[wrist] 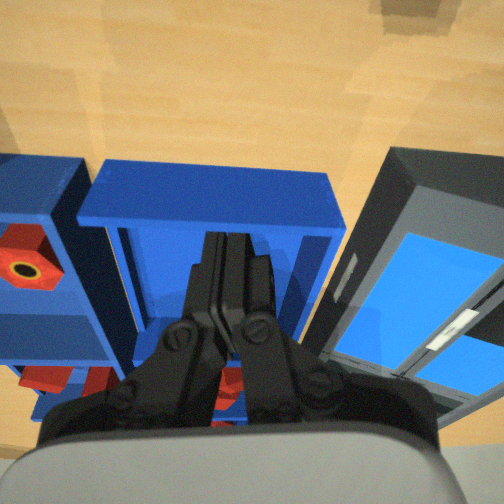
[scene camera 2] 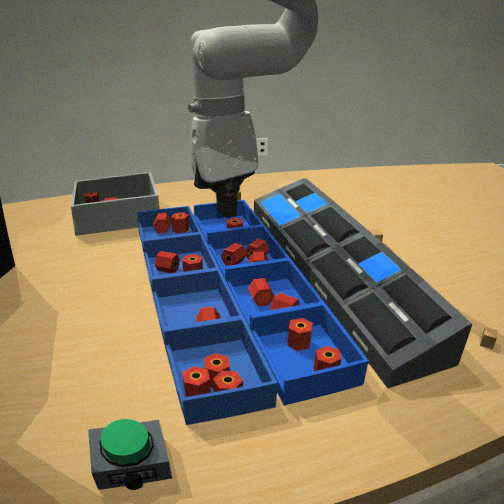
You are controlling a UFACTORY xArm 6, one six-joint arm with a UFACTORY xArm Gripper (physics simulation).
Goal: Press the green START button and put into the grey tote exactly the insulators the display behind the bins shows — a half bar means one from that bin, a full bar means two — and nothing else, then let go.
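Note:
My gripper (scene camera 2: pixel 226 209) hangs in the farthest bin of the right blue row (scene camera 2: pixel 227 218), fingers pressed together with nothing between them; the wrist view (wrist: pixel 227 245) shows the same. One red insulator (scene camera 2: pixel 234 222) lies just in front of the fingers and shows under them in the wrist view (wrist: pixel 229 387). The grey tote (scene camera 2: pixel 114 200) at the back left holds two red insulators (scene camera 2: pixel 91 196). The display (scene camera 2: pixel 350 270) shows blue in its far cells (scene camera 2: pixel 280 209) and a half bar further along (scene camera 2: pixel 380 266). The green START button (scene camera 2: pixel 125 441) sits at the front left.
Two rows of blue bins (scene camera 2: pixel 240 300) hold red insulators in ones, twos and threes. The dark display housing stands close on the right of the bins. Small brown blocks (scene camera 2: pixel 489 338) lie on the table beyond the display.

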